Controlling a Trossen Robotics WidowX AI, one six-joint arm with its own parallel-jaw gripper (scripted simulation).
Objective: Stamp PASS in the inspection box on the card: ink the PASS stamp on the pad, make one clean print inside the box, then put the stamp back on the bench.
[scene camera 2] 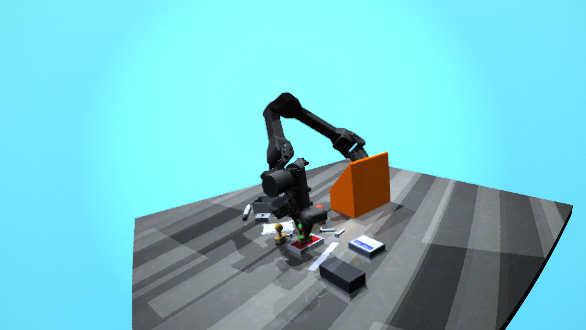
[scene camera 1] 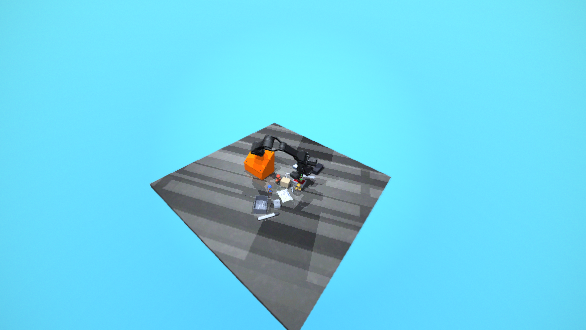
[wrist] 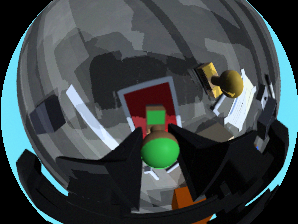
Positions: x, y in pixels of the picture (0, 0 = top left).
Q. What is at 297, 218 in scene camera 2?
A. My gripper.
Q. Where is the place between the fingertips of my gripper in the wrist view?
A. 155, 129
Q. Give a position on a green-knobbed PASS stamp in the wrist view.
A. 159, 149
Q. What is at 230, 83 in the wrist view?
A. A yellow-brown knobbed stamp.
